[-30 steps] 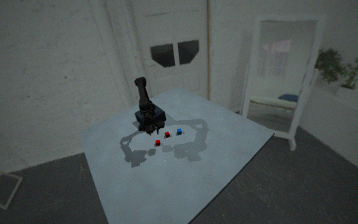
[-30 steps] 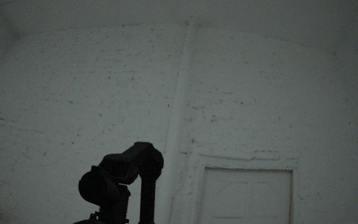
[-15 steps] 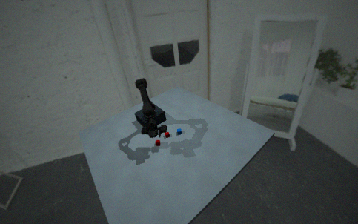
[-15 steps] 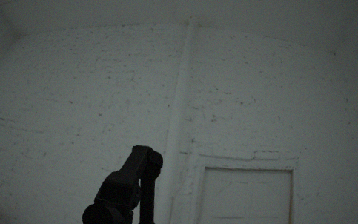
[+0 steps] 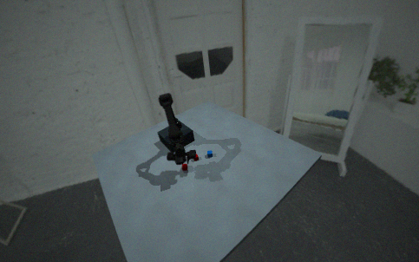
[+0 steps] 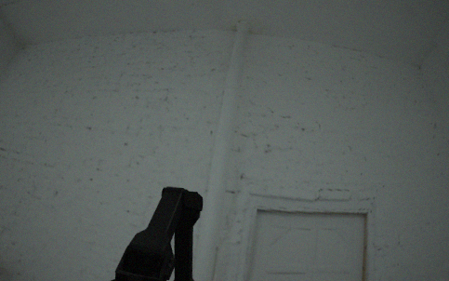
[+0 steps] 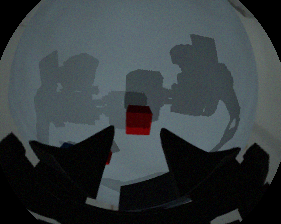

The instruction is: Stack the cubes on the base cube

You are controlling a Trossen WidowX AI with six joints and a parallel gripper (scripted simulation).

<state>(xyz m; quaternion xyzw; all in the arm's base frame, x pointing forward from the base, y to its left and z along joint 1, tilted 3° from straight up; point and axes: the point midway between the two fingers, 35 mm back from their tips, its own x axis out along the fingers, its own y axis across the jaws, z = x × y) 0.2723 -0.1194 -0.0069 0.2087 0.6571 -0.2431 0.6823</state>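
Now: the blue cube 210 mm to the left of my gripper tip, 30 mm below it and 20 mm ahead of it.
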